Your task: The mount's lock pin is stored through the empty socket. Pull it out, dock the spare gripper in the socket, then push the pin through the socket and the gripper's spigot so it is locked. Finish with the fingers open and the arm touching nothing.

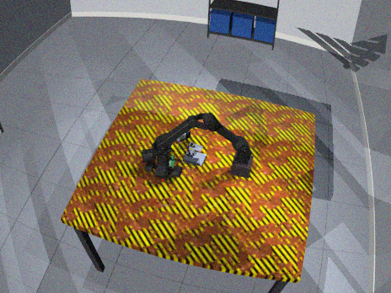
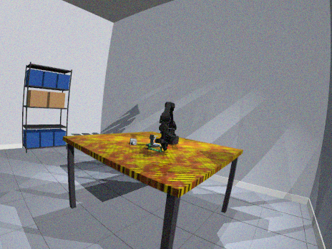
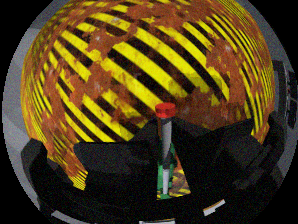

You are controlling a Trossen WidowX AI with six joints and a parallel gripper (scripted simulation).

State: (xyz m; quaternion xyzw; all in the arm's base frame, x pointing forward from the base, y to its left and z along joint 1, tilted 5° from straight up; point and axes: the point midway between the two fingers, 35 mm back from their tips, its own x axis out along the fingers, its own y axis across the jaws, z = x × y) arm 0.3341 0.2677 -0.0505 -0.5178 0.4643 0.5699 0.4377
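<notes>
Right now the green cradle is 10 cm to the right of my gripper tip and 2 cm ahead of it. Also, from my gripper tip: spare gripper: 34 cm to the right, 8 cm ahead; grey mount: 23 cm to the right, 6 cm behind, 3 cm above.
</notes>
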